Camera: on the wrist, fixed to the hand. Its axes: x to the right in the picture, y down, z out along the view.
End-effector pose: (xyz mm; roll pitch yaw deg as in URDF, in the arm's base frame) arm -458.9 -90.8 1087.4 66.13 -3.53 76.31
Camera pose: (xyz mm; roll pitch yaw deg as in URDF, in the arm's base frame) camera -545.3 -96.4 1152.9 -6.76 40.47 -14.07
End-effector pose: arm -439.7 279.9 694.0 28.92 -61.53 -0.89
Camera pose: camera -451.5 386.4 676.5 52.31 3.79 -89.31
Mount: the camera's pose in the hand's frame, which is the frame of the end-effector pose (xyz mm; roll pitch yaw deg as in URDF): -21.8 94.7 -48.4 -7.96 -25.70 -92.86
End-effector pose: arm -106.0 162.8 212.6 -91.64 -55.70 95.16
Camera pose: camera -60.9 231.9 142.0 97.79 -27.57 -116.04
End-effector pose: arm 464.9 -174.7 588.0 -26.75 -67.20 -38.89
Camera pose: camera 559.3 -170.2 534.6 66.63 -15.40 -179.76
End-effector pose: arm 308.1 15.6 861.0 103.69 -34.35 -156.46
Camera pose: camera 388.0 23.5 934.1 62.72 56.31 -178.52
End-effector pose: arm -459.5 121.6 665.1 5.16 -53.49 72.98
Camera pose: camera -548.3 168.6 624.0 46.36 -9.94 -35.29
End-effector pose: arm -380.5 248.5 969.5 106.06 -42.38 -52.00
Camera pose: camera -417.7 329.1 1031.9 69.84 49.27 -66.90
